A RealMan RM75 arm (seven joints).
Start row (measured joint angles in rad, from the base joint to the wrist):
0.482 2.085 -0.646 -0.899 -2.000 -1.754 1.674
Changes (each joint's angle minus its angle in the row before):
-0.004 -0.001 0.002 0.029 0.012 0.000 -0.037
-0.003 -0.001 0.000 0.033 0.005 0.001 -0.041
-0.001 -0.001 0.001 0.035 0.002 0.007 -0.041
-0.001 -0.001 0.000 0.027 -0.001 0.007 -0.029
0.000 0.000 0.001 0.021 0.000 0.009 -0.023
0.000 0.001 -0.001 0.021 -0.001 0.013 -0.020
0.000 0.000 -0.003 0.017 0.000 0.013 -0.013
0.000 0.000 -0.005 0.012 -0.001 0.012 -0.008
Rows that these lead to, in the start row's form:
0.478 2.084 -0.644 -0.870 -1.988 -1.754 1.637
0.475 2.083 -0.644 -0.837 -1.983 -1.753 1.596
0.474 2.082 -0.643 -0.802 -1.981 -1.746 1.555
0.473 2.081 -0.643 -0.775 -1.982 -1.739 1.526
0.473 2.081 -0.642 -0.754 -1.982 -1.730 1.503
0.473 2.082 -0.643 -0.733 -1.983 -1.717 1.483
0.473 2.082 -0.646 -0.716 -1.983 -1.704 1.470
0.473 2.082 -0.651 -0.704 -1.984 -1.692 1.462

